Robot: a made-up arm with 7 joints. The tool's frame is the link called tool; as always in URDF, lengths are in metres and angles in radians.
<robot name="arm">
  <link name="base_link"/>
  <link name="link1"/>
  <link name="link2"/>
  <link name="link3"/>
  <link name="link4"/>
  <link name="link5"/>
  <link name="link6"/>
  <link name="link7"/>
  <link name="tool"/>
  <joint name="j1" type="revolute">
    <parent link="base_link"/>
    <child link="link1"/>
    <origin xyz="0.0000 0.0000 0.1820"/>
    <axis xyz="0 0 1"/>
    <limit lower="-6.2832" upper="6.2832" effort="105" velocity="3"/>
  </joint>
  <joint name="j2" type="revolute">
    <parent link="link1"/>
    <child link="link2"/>
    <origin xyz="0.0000 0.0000 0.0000"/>
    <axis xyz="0 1 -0.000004"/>
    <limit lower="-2.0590" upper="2.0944" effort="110" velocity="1.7"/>
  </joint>
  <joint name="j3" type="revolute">
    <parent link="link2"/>
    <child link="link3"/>
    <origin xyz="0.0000 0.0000 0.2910"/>
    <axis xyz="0 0 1"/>
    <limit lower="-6.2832" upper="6.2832" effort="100" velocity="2.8"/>
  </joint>
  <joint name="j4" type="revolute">
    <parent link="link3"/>
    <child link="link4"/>
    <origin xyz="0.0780 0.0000 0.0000"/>
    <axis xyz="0 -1 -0.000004"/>
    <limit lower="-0.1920" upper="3.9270" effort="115" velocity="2.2"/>
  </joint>
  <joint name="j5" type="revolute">
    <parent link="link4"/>
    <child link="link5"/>
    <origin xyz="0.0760 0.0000 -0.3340"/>
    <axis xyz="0 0.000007 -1"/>
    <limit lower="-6.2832" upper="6.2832" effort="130" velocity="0.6"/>
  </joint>
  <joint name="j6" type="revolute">
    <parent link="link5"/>
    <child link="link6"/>
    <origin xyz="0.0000 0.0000 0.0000"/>
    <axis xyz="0 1 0.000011"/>
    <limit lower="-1.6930" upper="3.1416" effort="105" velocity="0.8"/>
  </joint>
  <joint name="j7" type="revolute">
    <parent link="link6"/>
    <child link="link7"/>
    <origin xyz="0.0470 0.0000 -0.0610"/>
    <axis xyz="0 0.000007 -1"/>
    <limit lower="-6.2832" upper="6.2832" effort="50" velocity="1.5"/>
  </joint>
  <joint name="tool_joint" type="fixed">
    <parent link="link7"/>
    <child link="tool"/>
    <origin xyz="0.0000 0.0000 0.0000" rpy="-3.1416 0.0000 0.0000"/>
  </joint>
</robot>
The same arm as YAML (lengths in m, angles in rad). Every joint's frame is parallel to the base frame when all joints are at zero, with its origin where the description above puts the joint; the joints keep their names.
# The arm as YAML. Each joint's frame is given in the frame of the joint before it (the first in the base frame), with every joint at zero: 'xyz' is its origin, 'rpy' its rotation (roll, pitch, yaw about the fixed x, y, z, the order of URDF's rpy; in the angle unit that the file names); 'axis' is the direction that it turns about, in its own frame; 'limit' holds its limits. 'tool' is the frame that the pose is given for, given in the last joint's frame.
units:
  length: m
  angle: rad
joints:
  - name: j1
    type: revolute
    origin:
      xyz: [0.0, 0.0, 0.182]
      rpy: [0.0, 0.0, 0.0]
    axis: [0.0, 0.0, 1.0]
    limit:
      lower: -6.2832
      upper: 6.2832
  - name: j2
    type: revolute
    origin:
      xyz: [0.0, 0.0, 0.0]
      rpy: [0.0, 0.0, 0.0]
    axis: [0.0, 1.0, 0.0]
    limit:
      lower: -2.059
      upper: 2.0944
  - name: j3
    type: revolute
    origin:
      xyz: [0.0, 0.0, 0.291]
      rpy: [0.0, 0.0, 0.0]
    axis: [0.0, 0.0, 1.0]
    limit:
      lower: -6.2832
      upper: 6.2832
  - name: j4
    type: revolute
    origin:
      xyz: [0.078, 0.0, 0.0]
      rpy: [0.0, 0.0, 0.0]
    axis: [0.0, -1.0, 0.0]
    limit:
      lower: -0.192
      upper: 3.927
  - name: j5
    type: revolute
    origin:
      xyz: [0.076, 0.0, -0.334]
      rpy: [0.0, 0.0, 0.0]
    axis: [0.0, 0.0, -1.0]
    limit:
      lower: -6.2832
      upper: 6.2832
  - name: j6
    type: revolute
    origin:
      xyz: [0.0, 0.0, 0.0]
      rpy: [0.0, 0.0, 0.0]
    axis: [0.0, 1.0, 0.0]
    limit:
      lower: -1.693
      upper: 3.1416
  - name: j7
    type: revolute
    origin:
      xyz: [0.047, 0.0, -0.061]
      rpy: [0.0, 0.0, 0.0]
    axis: [0.0, 0.0, -1.0]
    limit:
      lower: -6.2832
      upper: 6.2832
tool:
  origin:
    xyz: [0.0, 0.0, 0.0]
    rpy: [3.1416, 0.0, 0.0]

